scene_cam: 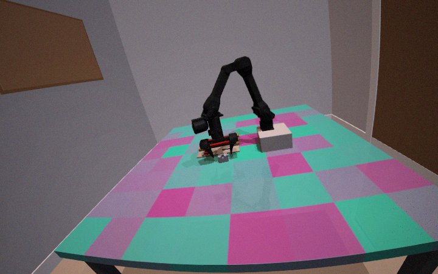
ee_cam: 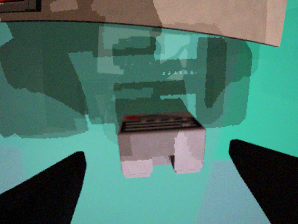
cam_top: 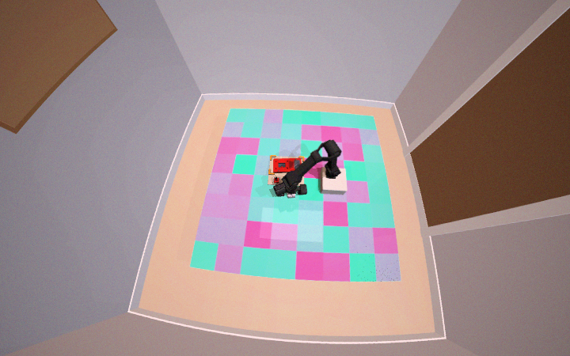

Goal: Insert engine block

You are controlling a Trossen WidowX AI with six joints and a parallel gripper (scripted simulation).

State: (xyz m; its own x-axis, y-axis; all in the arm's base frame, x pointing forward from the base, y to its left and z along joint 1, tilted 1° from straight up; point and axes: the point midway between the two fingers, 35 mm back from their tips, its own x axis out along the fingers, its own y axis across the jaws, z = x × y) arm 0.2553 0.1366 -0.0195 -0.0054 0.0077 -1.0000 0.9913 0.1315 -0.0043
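The engine block lies 1 cm below my gripper tip.
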